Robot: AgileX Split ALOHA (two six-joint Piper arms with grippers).
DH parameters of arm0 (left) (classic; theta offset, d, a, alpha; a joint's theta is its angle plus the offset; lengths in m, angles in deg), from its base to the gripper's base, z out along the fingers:
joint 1: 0 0.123 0 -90
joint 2: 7.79 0 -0.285 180
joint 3: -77.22 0 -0.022 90
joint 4: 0 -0.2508 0 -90
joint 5: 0 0 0.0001 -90
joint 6: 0 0.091 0 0
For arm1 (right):
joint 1: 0 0.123 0 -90
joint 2: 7.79 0 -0.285 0
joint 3: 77.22 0 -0.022 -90
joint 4: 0 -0.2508 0 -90
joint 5: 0 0 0.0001 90
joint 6: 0 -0.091 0 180
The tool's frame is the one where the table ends.
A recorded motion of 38 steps. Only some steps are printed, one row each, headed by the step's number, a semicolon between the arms.
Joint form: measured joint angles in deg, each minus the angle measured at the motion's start. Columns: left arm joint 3, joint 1, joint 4, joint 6, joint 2, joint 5; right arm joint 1, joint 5, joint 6, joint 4, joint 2, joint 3.
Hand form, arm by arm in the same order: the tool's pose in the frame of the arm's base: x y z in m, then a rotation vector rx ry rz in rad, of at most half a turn. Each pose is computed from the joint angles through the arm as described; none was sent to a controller.
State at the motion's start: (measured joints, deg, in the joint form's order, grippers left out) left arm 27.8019 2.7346 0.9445 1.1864 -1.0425 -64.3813; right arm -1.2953 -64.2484 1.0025 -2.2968 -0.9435 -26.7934
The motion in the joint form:
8: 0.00 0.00 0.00 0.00 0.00 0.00; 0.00 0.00 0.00 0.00 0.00 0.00
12: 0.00 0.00 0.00 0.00 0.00 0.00; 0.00 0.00 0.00 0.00 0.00 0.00
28: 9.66 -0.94 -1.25 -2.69 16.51 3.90; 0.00 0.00 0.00 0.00 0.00 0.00
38: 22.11 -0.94 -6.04 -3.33 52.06 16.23; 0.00 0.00 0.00 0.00 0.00 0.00
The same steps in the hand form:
8: -0.0086 -0.0018 0.2681 -0.0270 2.1037 0.0212; -0.0063 0.0034 0.2635 0.0025 2.1203 0.0248
12: -0.0086 -0.0018 0.2681 -0.0270 2.1037 0.0212; -0.0063 0.0034 0.2635 0.0025 2.1203 0.0248
28: 0.0275 0.0013 0.3186 -0.0619 2.1545 0.0095; -0.0063 0.0034 0.2635 0.0025 2.1203 0.0248
38: 0.1659 0.0112 0.3424 -0.0437 2.3412 0.1039; -0.0063 0.0034 0.2635 0.0025 2.1203 0.0248

